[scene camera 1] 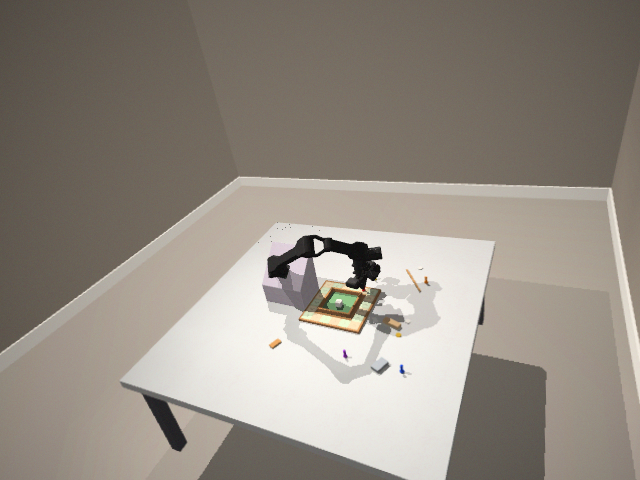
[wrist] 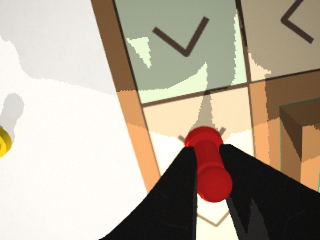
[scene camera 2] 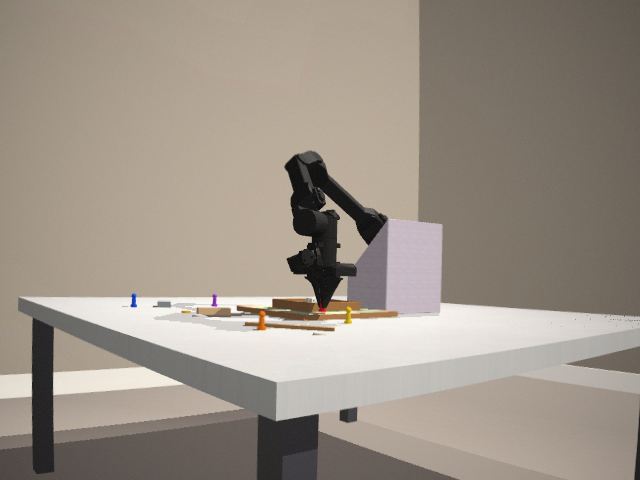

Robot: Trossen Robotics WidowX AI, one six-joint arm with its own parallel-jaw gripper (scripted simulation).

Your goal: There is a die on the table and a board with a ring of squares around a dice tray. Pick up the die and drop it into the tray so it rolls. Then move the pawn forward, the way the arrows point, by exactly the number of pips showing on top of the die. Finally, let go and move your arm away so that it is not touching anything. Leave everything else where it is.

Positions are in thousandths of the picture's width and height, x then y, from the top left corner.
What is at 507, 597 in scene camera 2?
My gripper.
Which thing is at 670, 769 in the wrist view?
A red pawn.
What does my gripper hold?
A red pawn.
